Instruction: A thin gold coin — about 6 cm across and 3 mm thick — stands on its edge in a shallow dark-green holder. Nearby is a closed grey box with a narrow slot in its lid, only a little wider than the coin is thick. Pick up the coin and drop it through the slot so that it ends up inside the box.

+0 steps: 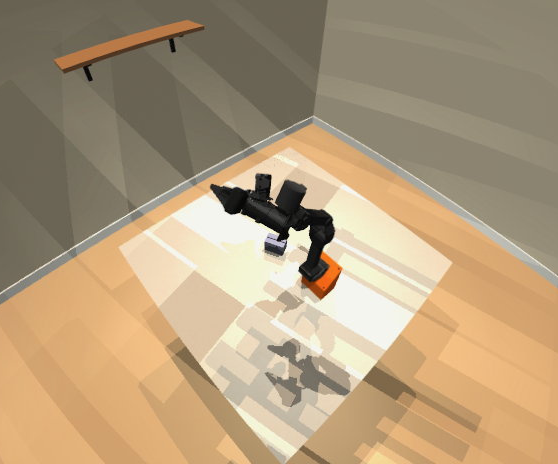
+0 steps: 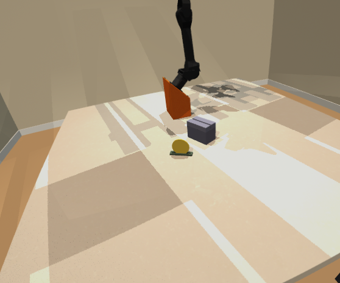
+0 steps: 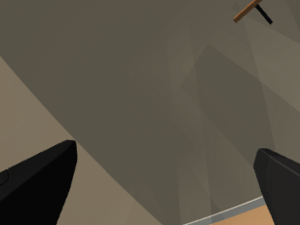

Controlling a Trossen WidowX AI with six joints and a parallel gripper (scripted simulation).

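My gripper tip is now 71 cm above the gold coin, 45 cm to the left of it and 18 cm short of it.
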